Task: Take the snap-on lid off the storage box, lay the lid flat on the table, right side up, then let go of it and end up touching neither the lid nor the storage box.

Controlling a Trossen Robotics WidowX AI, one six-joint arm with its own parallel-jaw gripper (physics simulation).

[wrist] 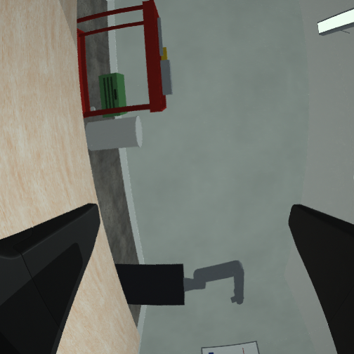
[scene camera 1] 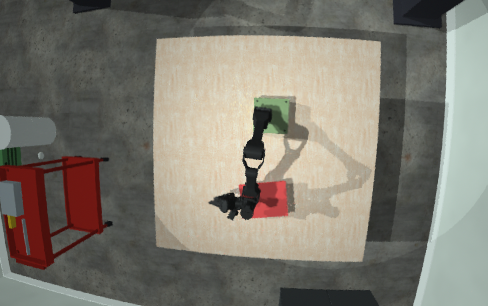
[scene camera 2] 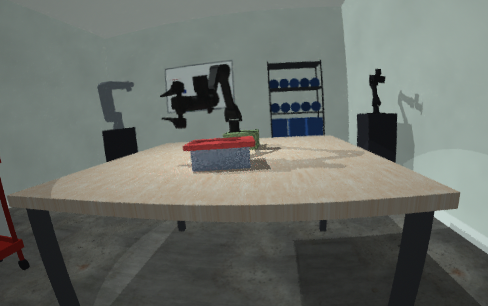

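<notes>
The red lid (scene camera 1: 277,207) (scene camera 2: 219,144) lies level on top of the blue-grey storage box (scene camera 2: 220,160), which stands on the table. In scene camera 1 the arm covers the lid's left part, and the box is hidden below the lid. The lid and box do not show in the wrist view. My gripper (scene camera 1: 219,210) (scene camera 2: 162,107) (wrist: 198,215) is open and empty. It is well above the table, left of the lid, with its fingers pointing sideways to the left, apart from lid and box.
The wooden table (scene camera 1: 200,90) (scene camera 2: 310,185) (wrist: 40,125) carries the green base (scene camera 1: 281,107) (scene camera 2: 250,135) of my arm behind the box. A red cart (scene camera 1: 44,215) (wrist: 154,60) and a grey cylinder (scene camera 1: 32,131) (wrist: 114,133) stand off the table's left side.
</notes>
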